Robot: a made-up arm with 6 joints.
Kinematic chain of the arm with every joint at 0, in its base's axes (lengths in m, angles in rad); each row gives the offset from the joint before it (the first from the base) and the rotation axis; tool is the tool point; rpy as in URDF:
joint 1: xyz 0 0 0.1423 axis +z
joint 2: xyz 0 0 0 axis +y
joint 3: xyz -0.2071 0 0.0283 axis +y
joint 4: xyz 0.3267 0 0.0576 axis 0.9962 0 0.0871
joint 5: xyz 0 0 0 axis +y
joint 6: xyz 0.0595 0 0.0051 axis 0.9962 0 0.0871
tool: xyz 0 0 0 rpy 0 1.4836 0
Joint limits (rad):
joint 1: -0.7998..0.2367
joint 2: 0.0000..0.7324
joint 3: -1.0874..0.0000
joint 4: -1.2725..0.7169
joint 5: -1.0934..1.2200
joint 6: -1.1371..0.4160
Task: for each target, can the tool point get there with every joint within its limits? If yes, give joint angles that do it. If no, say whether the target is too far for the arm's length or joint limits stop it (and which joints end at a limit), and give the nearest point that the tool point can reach.
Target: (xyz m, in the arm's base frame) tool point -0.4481 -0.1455 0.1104
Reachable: no: joint limits stop it (at a limit: joint 1, joint 2, joint 3, joint 5) | nearest point 0.0668 -0.1398 0.0928 | short by 0.515 m
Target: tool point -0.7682 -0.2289 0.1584
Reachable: no: too far | nearest point -0.1393 -0.0381 0.5324 | short by 0.756 m
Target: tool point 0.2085 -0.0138 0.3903
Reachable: yes | joints -0.0526 0.5438 -0.7159 -0.2421 0.1972 -0.6055
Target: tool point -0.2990 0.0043 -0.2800
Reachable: no: joint limits stop it (at a limit: joint 1, joint 2, joint 3, joint 5) | nearest point 0.0768 -0.1084 0.0722 | short by 0.527 m
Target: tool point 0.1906 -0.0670 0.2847
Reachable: yes | joints -0.2292 0.4228 -0.4121 -0.6961 0.6092 -0.8171
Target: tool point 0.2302 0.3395 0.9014
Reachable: no: too far | nearest point 0.1412 0.0658 0.5244 | short by 0.474 m
